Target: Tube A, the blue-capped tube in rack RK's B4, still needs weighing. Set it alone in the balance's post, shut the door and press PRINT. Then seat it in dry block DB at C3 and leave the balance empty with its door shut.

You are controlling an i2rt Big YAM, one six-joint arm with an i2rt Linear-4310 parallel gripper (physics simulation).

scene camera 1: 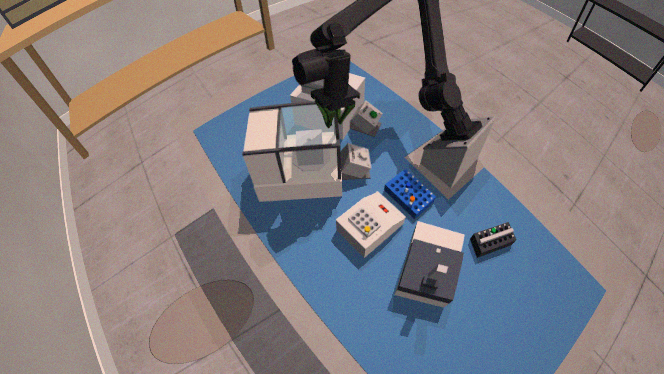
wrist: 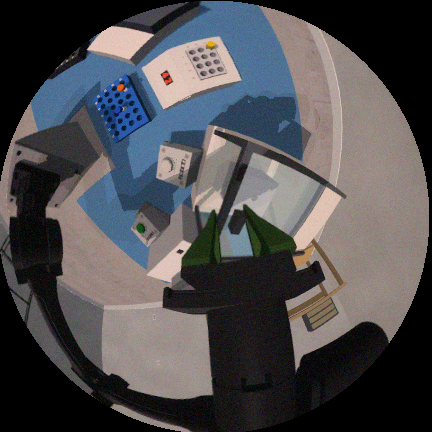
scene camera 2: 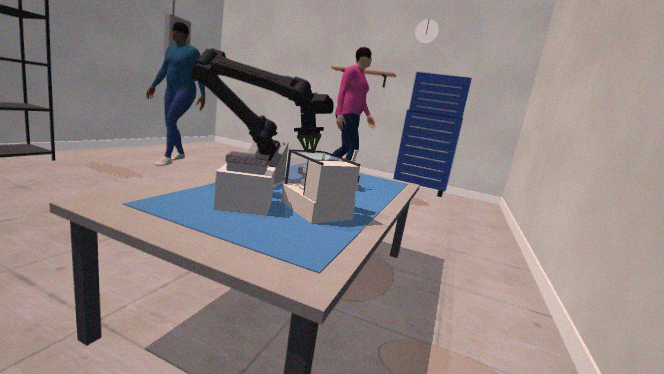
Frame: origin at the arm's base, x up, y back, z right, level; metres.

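Where they show: gripper, fingertip midpoint: [scene camera 1: 333, 125] [wrist: 228, 210] [scene camera 2: 310, 152]; arm's base at its link origin: [scene camera 1: 462, 133] [wrist: 33, 181] [scene camera 2: 267, 150].
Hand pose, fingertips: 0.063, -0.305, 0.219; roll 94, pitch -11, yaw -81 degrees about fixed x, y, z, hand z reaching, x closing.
Observation:
Each offset is from my fingertips to the top centre of the thing, as dx, dy, dz. "spot": to the spot under its first point.
My gripper [scene camera 1: 336, 123] [scene camera 2: 309, 150] [wrist: 228, 210] points down at the top of the glass-sided balance {+0.017, -0.046, +0.044} [scene camera 1: 300, 191] [scene camera 2: 336, 192] [wrist: 322, 215]. It is shut on the small dark handle {spot: +0.017, -0.002, +0.005} [wrist: 236, 222] of the balance door, which shows between the green fingers in the wrist view. How far the clear door stands open is hard to tell. The blue-capped tube {-0.150, +0.095, -0.195} [scene camera 1: 409, 185] [wrist: 117, 108] stands in the blue rack [scene camera 1: 423, 212] [wrist: 144, 125], near an orange-capped tube. The white dry block {-0.135, -0.049, -0.199} [scene camera 1: 367, 245] [wrist: 172, 95] has a red display and a yellow-capped tube in one corner.
A dial box {spot: -0.138, +0.047, -0.046} [scene camera 1: 358, 159] [wrist: 172, 165] and a green-button box {-0.015, +0.168, +0.159} [scene camera 1: 368, 117] [wrist: 148, 225] stand beside the balance. A white device {spot: -0.133, +0.113, +0.280} [scene camera 2: 243, 192] stands behind them. A dark-lidded machine {spot: -0.037, -0.086, -0.419} [scene camera 1: 432, 267] and a black rack {-0.157, +0.174, -0.487} [scene camera 1: 495, 246] with a green cap stand farther along the blue mat.

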